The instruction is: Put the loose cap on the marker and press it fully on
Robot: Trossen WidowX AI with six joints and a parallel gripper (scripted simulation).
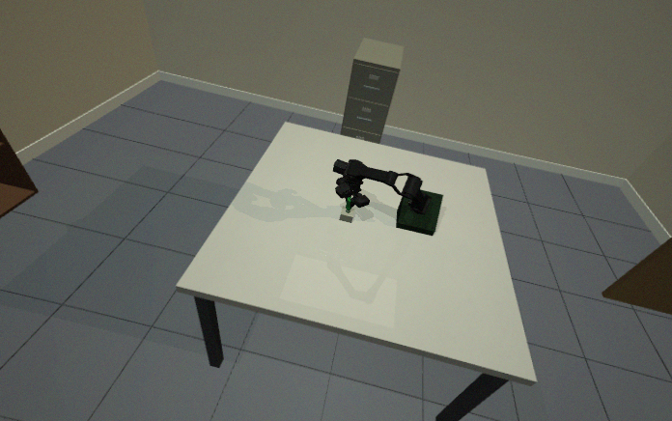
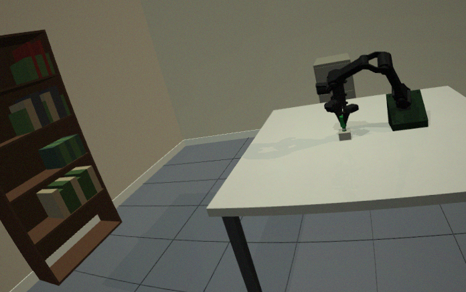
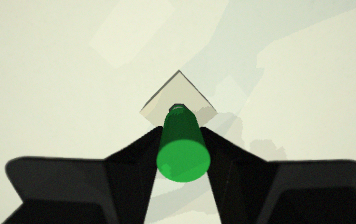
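Right now the green cap is 10 mm above my gripper tip. Round my gripper tip: holder block: 60 mm below.
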